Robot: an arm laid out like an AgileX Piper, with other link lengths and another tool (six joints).
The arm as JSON. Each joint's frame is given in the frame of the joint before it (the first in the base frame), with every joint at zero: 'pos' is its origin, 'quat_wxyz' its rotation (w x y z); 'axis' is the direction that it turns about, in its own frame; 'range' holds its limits. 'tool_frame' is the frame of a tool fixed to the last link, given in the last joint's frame.
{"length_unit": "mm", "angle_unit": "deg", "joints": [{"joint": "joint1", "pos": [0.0, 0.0, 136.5], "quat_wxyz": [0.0, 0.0, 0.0, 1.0], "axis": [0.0, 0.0, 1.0], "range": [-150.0, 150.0]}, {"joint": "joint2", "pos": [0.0, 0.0, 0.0], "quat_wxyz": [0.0, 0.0, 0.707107, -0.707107], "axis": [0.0, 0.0, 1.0], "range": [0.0, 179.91]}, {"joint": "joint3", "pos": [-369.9, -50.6, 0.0], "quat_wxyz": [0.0, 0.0, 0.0, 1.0], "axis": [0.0, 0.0, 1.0], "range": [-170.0, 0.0]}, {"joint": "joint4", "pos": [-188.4, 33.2, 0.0], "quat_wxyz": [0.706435, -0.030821, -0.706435, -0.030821], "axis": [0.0, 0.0, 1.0], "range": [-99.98, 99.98]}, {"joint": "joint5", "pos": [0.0, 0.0, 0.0], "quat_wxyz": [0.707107, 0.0, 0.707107, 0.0], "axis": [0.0, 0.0, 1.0], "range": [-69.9, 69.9]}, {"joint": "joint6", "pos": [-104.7, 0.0, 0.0], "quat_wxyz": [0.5, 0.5, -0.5, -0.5], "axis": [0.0, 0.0, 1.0], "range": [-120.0, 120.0]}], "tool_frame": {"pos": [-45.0, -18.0, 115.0], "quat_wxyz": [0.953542, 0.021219, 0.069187, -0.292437]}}
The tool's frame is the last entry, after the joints.
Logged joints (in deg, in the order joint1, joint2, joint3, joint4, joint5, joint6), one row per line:
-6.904, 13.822, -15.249, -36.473, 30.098, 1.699
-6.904, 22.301, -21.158, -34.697, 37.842, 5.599
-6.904, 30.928, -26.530, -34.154, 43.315, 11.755
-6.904, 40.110, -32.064, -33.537, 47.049, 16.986
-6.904, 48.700, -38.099, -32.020, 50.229, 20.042
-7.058, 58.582, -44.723, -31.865, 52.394, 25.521
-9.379, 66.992, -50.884, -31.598, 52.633, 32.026
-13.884, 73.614, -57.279, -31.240, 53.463, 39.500
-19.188, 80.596, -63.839, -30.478, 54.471, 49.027
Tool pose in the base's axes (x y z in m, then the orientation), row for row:
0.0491, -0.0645, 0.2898, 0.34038, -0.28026, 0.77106, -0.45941
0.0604, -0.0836, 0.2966, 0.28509, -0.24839, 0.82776, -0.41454
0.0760, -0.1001, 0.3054, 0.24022, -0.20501, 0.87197, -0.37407
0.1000, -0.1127, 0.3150, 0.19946, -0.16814, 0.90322, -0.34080
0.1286, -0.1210, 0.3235, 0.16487, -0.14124, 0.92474, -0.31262
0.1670, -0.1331, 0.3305, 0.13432, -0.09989, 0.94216, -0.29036
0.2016, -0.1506, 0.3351, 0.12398, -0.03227, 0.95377, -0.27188
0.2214, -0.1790, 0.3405, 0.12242, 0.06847, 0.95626, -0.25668
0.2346, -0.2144, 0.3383, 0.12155, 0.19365, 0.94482, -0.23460
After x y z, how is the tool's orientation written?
As a quaternion, w x y z.
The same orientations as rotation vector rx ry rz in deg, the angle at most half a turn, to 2 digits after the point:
-41.79, 114.97, -68.50
-38.06, 126.84, -63.52
-32.14, 136.72, -58.65
-26.94, 144.70, -54.60
-23.06, 150.97, -51.04
-16.59, 156.46, -48.22
-5.39, 159.32, -45.42
11.45, 159.88, -42.92
32.39, 158.05, -39.24

